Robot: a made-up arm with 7 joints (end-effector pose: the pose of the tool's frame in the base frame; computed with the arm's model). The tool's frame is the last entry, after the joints.
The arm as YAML. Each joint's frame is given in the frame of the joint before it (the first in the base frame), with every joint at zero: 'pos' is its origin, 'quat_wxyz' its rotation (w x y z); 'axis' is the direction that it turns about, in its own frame. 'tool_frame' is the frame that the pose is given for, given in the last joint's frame.
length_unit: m
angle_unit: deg
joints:
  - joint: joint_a
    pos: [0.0, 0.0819, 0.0]
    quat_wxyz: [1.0, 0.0, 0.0, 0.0]
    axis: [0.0, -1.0, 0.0]
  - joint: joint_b
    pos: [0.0, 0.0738, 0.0]
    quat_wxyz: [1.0, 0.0, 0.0, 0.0]
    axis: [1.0, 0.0, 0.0]
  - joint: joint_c
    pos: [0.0, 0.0, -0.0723]
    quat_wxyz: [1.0, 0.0, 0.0, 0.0]
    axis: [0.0, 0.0, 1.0]
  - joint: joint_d
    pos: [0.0, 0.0, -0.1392]
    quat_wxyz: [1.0, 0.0, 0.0, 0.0]
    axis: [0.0, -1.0, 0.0]
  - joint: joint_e
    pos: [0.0, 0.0, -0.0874]
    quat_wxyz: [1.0, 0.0, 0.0, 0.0]
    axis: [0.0, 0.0, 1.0]
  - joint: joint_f
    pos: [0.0, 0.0, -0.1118]
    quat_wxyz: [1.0, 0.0, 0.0, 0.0]
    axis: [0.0, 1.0, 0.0]
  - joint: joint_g
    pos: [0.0, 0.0, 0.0]
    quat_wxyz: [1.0, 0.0, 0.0, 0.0]
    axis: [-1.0, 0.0, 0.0]
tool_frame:
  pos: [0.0, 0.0, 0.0]
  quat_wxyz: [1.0, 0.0, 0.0, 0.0]
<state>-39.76 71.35 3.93 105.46 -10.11 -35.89 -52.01</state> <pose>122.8 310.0 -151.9 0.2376 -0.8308 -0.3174 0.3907</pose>
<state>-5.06 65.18 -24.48 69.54 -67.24 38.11 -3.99</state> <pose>152.6 378.4 -202.5 0.6992 -0.0060 -0.6131 0.3677</pose>
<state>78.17 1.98 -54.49 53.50 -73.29 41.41 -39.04</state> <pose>346.3 36.8 22.5 -0.7762 0.6140 0.1408 0.0247</pose>
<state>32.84 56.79 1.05 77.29 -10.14 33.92 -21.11</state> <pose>237.5 371.3 -9.6 0.6583 -0.5133 0.0355 0.5495</pose>
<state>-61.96 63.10 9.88 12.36 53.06 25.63 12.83</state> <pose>-136.7 521.2 -120.4 0.4203 0.2281 0.2699 0.8357</pose>
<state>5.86 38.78 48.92 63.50 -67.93 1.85 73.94</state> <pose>131.8 448.6 -137.3 0.1895 -0.0822 -0.2825 0.9367</pose>
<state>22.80 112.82 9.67 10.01 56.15 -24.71 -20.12</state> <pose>-31.9 529.2 163.9 0.7146 -0.6025 0.3317 0.1274</pose>
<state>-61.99 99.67 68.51 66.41 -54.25 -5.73 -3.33</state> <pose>222.4 414.2 42.6 0.7174 -0.1584 -0.6328 0.2447</pose>
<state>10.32 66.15 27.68 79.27 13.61 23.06 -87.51</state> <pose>173.6 419.8 14.0 0.7797 -0.4292 0.4369 0.1299</pose>
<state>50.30 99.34 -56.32 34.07 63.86 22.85 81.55</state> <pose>63.0 542.3 28.1 -0.1182 -0.4325 -0.0050 0.8938</pose>
